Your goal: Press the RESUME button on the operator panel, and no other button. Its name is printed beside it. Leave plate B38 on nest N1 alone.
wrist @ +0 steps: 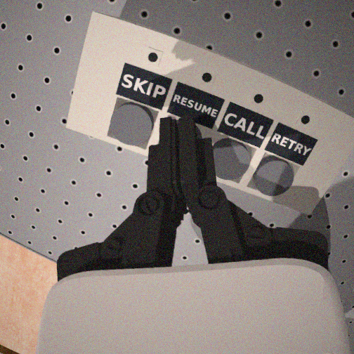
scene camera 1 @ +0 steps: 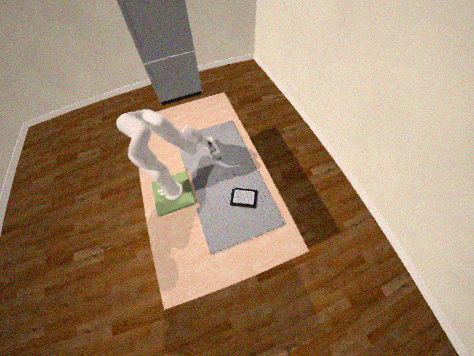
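Pixels of known places: gripper, fingertip midpoint: [scene camera 1: 208,143]; arm's base at its link origin: [scene camera 1: 173,190].
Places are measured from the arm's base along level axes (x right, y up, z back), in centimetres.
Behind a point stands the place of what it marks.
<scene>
The pale operator panel [wrist: 90,75] crosses the upper part of the wrist view. My gripper [scene camera 1: 214,148] @[y 5.3, x -24.9, z -32.6 cm] [wrist: 181,134] is shut and empty. In the wrist view its fingertips lie over the lower left edge of the RESUME label [wrist: 195,105]. The fingers hide the RESUME button below it; contact with it cannot be told. The round grey SKIP button [wrist: 131,124] shows left of the fingers, the CALL button [wrist: 231,159] and the RETRY button [wrist: 273,175] to the right. A light plate [scene camera 1: 244,197] @[y 0.1, x 20.8, z -42.2 cm] lies in a black frame, apart from the gripper; its marking is not legible.
The grey perforated board [scene camera 1: 220,230] @[y -1.4, x 35.0, z -21.4 cm] [wrist: 50,165] lies on the peach table top [scene camera 1: 175,270] @[y -2.7, x 48.1, z 10.3 cm] [wrist: 20,280]. The arm's base stands on a green pad [scene camera 1: 172,206] @[y -0.1, x 10.6, z 2.8 cm] at the left. A tall grey cabinet [scene camera 1: 172,75] stands beyond the table's far edge.
</scene>
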